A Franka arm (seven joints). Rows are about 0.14 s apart.
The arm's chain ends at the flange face. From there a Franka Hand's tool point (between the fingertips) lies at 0.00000 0.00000 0.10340 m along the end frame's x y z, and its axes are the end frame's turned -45 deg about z.
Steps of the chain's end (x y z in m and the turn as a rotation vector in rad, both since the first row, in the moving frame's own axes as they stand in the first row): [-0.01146, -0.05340, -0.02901, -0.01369, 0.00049, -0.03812]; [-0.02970, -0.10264, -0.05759, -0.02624, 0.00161, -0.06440]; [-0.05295, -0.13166, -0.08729, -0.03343, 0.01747, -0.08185]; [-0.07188, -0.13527, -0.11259, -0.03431, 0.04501, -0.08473]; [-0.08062, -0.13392, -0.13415, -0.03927, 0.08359, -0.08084]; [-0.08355, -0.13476, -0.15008, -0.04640, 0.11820, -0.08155]
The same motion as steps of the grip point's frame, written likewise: [0.02871, -0.04481, -0.02902, -0.01003, -0.00933, -0.03812]; [0.04984, -0.09149, -0.05763, -0.01969, -0.01742, -0.06440]; [0.05464, -0.12677, -0.08736, -0.03599, -0.01129, -0.08185]; [0.04585, -0.14072, -0.11276, -0.05609, 0.00757, -0.08473]; [0.04128, -0.14287, -0.13459, -0.08688, 0.03134, -0.08084]; [0.04193, -0.14259, -0.15091, -0.11639, 0.05077, -0.08155]
